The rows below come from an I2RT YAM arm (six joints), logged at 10 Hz.
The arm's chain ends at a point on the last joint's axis. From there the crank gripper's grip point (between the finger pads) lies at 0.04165 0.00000 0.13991 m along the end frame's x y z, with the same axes.
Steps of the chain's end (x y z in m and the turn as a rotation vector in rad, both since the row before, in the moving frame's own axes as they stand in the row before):
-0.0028, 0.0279, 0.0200, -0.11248, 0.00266, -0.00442
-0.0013, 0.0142, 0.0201, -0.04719, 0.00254, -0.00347
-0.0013, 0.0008, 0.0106, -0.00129, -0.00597, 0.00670
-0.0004, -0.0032, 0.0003, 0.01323, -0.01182, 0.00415
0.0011, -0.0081, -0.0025, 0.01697, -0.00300, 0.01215
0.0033, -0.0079, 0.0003, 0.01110, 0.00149, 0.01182
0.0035, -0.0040, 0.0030, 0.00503, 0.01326, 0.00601
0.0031, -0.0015, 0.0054, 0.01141, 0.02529, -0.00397
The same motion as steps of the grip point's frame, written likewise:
-0.0024, 0.0434, 0.0190, -0.11248, 0.00266, -0.00442
-0.0009, 0.0207, 0.0198, -0.04719, 0.00254, -0.00347
-0.0021, 0.0013, 0.0108, -0.00129, -0.00597, 0.00670
-0.0021, -0.0049, 0.0008, 0.01323, -0.01182, 0.00415
0.0007, -0.0100, -0.0024, 0.01697, -0.00300, 0.01215
0.0035, -0.0090, 0.0002, 0.01110, 0.00149, 0.01182
0.0054, -0.0044, 0.0024, 0.00503, 0.01326, 0.00601
0.0066, -0.0033, 0.0043, 0.01141, 0.02529, -0.00397

